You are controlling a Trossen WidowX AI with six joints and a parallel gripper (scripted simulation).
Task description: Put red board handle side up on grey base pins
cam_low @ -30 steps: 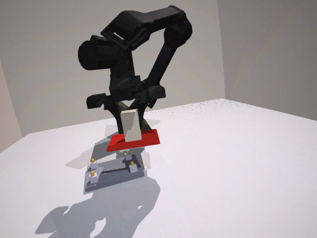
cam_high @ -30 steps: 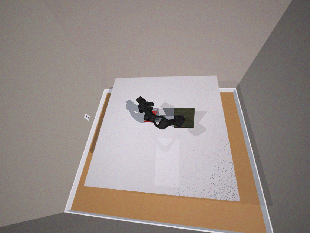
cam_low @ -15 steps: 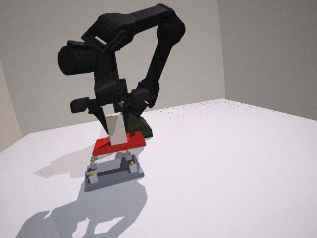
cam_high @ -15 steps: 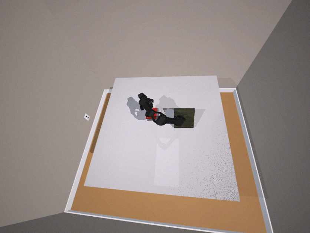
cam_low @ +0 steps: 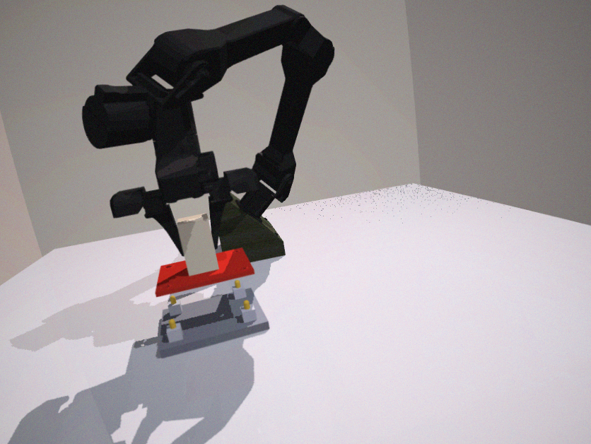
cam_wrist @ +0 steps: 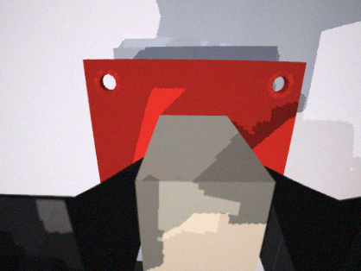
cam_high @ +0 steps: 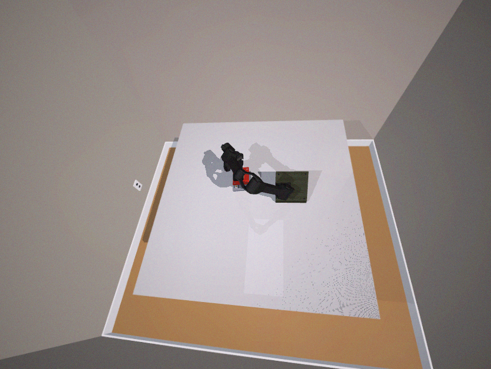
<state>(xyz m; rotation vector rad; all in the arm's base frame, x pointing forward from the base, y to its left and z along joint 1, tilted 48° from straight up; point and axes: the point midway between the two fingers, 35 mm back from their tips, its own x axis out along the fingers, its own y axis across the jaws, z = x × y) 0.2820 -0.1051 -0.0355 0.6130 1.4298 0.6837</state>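
The grey base lies 10 cm below my gripper tip and 1 cm to the right of it. Also, from my gripper tip: red board: 1 cm below.
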